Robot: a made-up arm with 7 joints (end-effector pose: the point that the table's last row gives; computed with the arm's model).
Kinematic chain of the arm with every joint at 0, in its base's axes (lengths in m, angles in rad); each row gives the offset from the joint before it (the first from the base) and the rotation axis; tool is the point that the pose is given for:
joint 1: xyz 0 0 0.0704 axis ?
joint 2: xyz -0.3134 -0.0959 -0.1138 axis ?
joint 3: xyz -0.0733 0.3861 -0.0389 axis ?
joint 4: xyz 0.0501 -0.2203 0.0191 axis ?
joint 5: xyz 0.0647 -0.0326 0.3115 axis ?
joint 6: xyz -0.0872 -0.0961 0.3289 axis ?
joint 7: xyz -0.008 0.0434 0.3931 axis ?
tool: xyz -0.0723 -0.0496 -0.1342
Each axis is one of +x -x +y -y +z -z.
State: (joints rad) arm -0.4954 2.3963 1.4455 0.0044 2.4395 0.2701 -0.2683
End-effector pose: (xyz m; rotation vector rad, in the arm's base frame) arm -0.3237 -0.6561 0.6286 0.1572 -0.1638 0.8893
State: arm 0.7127 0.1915 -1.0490 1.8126 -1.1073 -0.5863 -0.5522
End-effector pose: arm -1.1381 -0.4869 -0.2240 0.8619 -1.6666 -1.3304
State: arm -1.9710 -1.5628 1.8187 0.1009 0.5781 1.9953 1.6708
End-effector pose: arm 0.9018 -0.1646 -1.0100 0.1808 -1.6774 1.7787
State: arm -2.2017 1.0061 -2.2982 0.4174 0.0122 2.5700 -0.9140
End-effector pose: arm 0.3400 0.8877 1.0924 -0.8886 -1.4900 -0.6553
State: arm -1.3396 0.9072 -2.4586 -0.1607 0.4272 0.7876 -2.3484
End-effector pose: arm -0.8752 0.7261 0.8408 -0.9682 1.9642 -1.7101
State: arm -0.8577 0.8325 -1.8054 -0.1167 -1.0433 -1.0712 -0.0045
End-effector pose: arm -0.3050 0.5736 0.9695 -0.1626 0.3100 -1.3890
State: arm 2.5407 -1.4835 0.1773 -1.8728 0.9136 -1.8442 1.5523
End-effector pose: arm -0.1628 0.1219 -1.1922 -1.6941 -0.0658 -1.1994
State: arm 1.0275 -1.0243 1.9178 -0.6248 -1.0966 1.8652 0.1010
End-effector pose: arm -0.3567 -0.1213 0.2232 0.0835 0.1916 1.4431
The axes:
joint 1: +z
joint 2: +x
joint 3: +z
joint 4: +x
joint 5: +y
joint 6: -z
joint 7: +y

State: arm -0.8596 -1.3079 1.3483 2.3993 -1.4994 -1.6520 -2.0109
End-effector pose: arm -0.3586 -0.1559 0.1866 -0.0024 -2.3596 -0.1215
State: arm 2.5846 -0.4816 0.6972 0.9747 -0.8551 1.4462 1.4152
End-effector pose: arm 0.4618 0.2149 0.5916 -1.0178 1.9335 1.2681
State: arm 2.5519 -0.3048 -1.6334 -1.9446 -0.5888 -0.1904 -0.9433
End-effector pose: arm -0.3744 -0.2369 -0.4002 -1.2725 -1.8727 1.8756
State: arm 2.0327 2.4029 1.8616 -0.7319 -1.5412 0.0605 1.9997
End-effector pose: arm 0.0101 0.0398 -0.3461 2.3089 0.0212 1.5319
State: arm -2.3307 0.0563 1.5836 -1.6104 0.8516 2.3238 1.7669
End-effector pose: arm 1.4419 0.0532 -0.0020 0.2828 -1.2340 -2.8251
